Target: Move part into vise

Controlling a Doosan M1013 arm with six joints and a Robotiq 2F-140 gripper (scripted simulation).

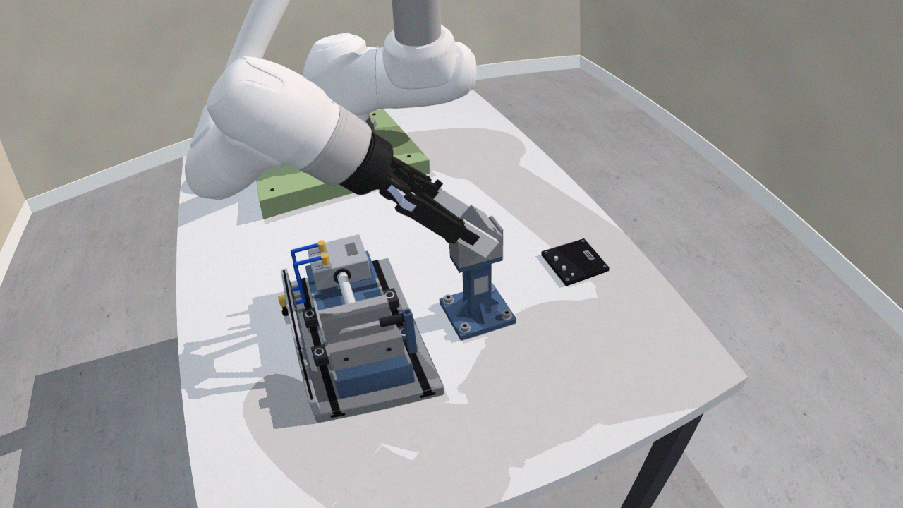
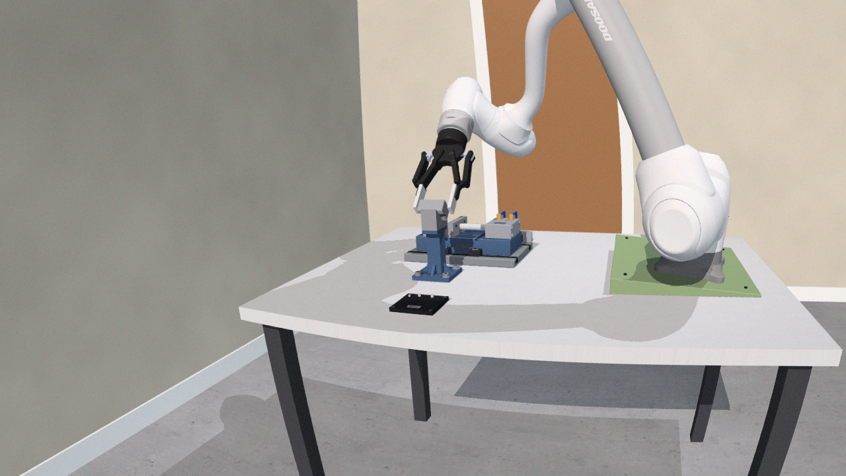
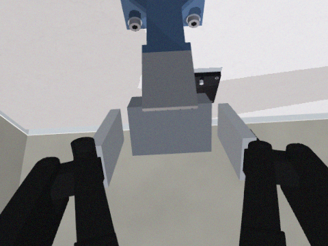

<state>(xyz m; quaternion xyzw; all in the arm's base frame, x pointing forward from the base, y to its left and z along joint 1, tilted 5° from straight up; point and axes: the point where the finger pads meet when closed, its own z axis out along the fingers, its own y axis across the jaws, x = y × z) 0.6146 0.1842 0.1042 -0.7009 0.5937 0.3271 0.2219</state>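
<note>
Right now my hand is 20 mm to the right of the part and 20 mm above it. Round my hand: blue work stop post 70 mm ahead, 90 mm to the right, 120 mm below; then blue v-block stand 10 mm to the left, 120 mm below; then work stop 80 mm ahead, 120 mm to the right, 80 mm below.
</note>
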